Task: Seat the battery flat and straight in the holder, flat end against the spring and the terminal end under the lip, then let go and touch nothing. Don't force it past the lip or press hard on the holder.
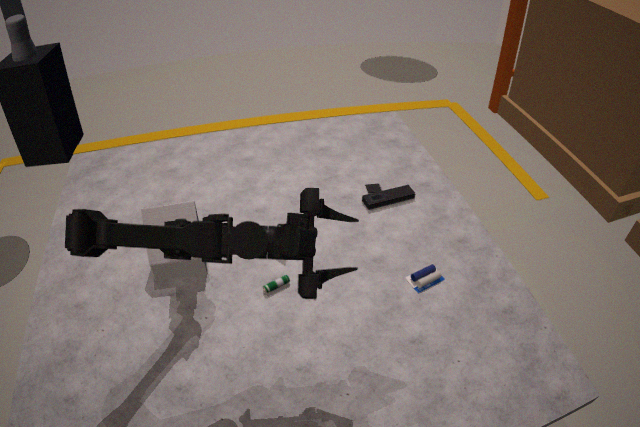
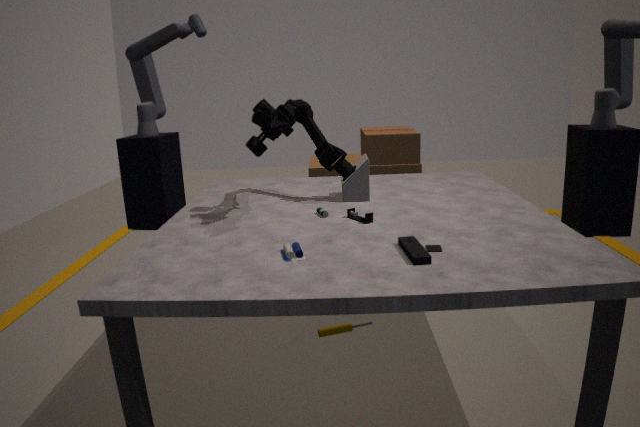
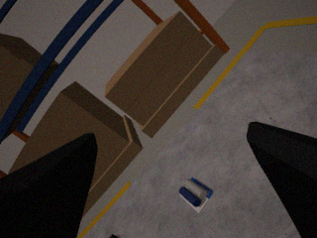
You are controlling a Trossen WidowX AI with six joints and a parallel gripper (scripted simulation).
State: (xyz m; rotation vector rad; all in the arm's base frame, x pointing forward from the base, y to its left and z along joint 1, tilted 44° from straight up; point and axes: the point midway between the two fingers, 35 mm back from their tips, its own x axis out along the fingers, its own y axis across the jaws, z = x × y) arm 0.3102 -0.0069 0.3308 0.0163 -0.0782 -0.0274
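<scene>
Right now my gripper tip is 140 mm past the white battery, 160 mm to the right of it and 280 mm above it. Round my gripper tip: yellow screwdriver: 280 mm ahead, 280 mm to the left, 480 mm below; then blue card: 230 mm ahead, 130 mm to the left, 280 mm below.
</scene>
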